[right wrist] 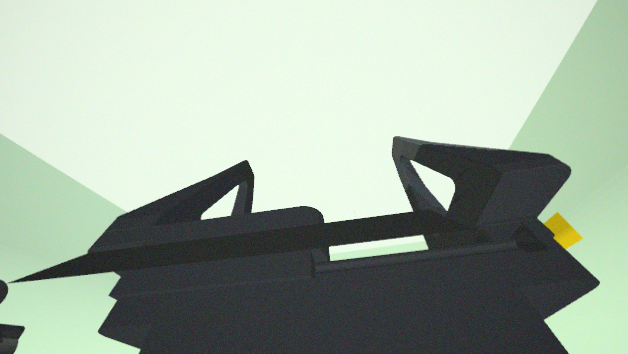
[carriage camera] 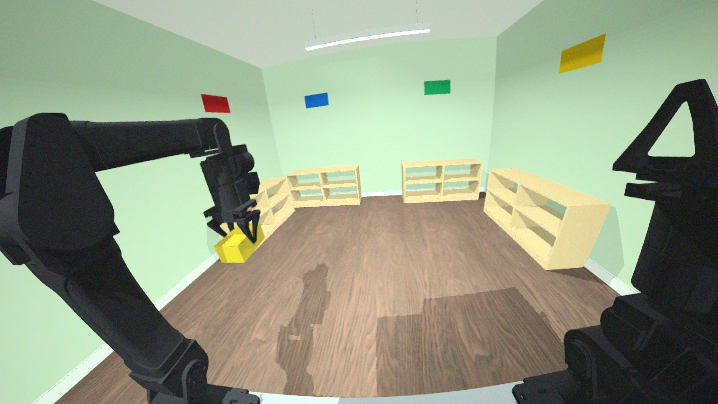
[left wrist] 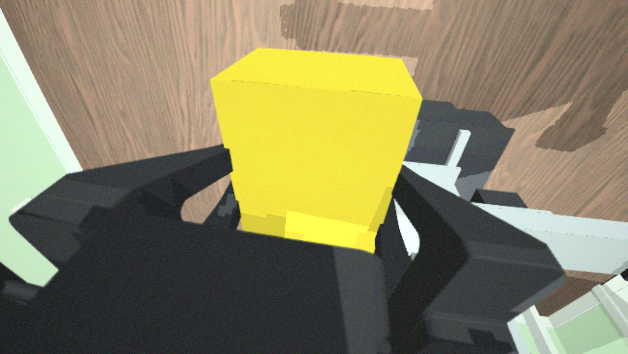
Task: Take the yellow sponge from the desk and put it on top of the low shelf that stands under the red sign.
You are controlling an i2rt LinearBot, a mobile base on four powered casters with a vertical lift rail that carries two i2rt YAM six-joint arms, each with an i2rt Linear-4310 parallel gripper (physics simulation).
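Frame: origin at the left arm's base, x ahead, y left, z up, level; millimetres.
Seen in the pictures: left gripper, fingertip midpoint: (carriage camera: 244,242) (left wrist: 317,155); right gripper, fingertip midpoint: (right wrist: 319,157); right arm's base at its link origin: (carriage camera: 578,401).
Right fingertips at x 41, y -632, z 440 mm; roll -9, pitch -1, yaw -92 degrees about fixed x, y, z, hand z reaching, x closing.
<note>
A point is followed by its place in that frame.
The yellow sponge (carriage camera: 234,248) @(z 208, x 214, y -25 mm) (left wrist: 315,135) @(z 216, x 299, y -7 mm) is a block held between the fingers of my left gripper (carriage camera: 240,238) @(z 186, x 271, y -5 mm) (left wrist: 317,155) @(z 186, x 271, y -5 mm), which is shut on it and holds it in the air, above floor height. The low shelf (carriage camera: 272,182) @(z -194, x 2497, y 1089 mm) under the red sign (carriage camera: 215,103) @(z 953, x 2205, y 1454 mm) is light wood and stands along the left wall in the carriage view, beyond the left gripper, which hides part of it. My right gripper (right wrist: 319,157) @(z 440, x 41, y -632 mm) is open and empty, raised with its fingers pointing up. The desk does not show in the current views.
Similar low shelves stand under the blue sign (carriage camera: 316,99) @(z 963, x 3298, y 418 mm), the green sign (carriage camera: 436,87) @(z 946, x 3092, y -1507 mm) and the yellow sign (carriage camera: 582,53) @(z 959, x 1549, y -2263 mm) (right wrist: 563,231) @(z 935, x 1451, y -2252 mm). The shelf (carriage camera: 577,236) @(z -471, x 992, y -1977 mm) at the right wall is nearest there. Wood floor (carriage camera: 381,251) @(z -804, x 1525, y -399 mm) lies between the shelves.
</note>
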